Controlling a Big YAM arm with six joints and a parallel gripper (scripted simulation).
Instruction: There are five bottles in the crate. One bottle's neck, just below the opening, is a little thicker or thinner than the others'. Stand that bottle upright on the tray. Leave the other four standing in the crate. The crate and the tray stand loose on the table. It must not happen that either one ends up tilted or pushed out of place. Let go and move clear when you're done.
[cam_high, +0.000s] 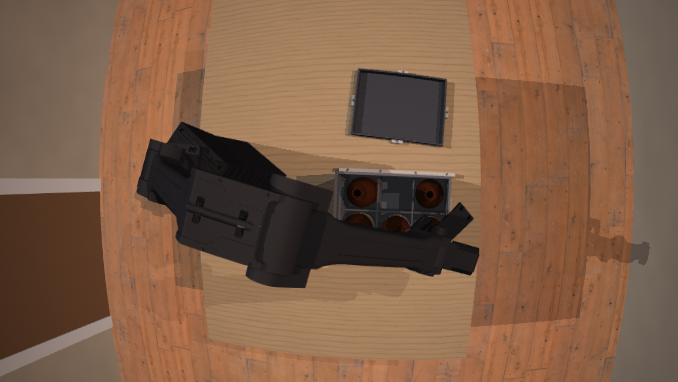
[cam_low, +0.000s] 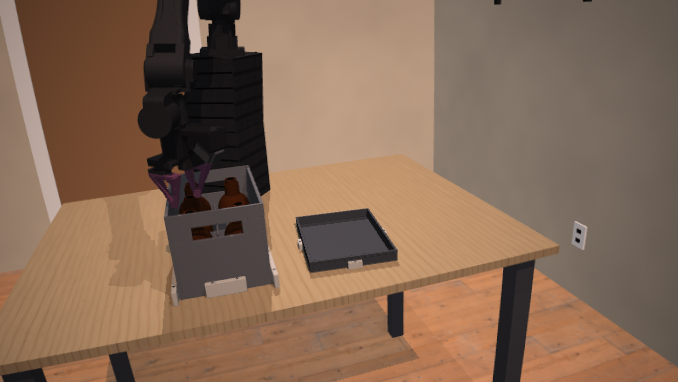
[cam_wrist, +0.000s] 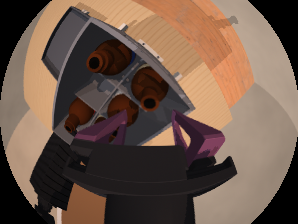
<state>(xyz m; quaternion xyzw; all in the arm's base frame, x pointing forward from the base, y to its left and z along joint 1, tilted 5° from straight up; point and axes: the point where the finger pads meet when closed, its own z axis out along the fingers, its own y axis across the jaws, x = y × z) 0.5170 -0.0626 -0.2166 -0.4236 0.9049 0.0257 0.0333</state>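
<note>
Right now my hand is 9 cm past the grey crate, 4 cm to the right of it and 11 cm above it. Round my hand: dark tray: 12 cm behind, 32 cm to the left, 18 cm below.
</note>
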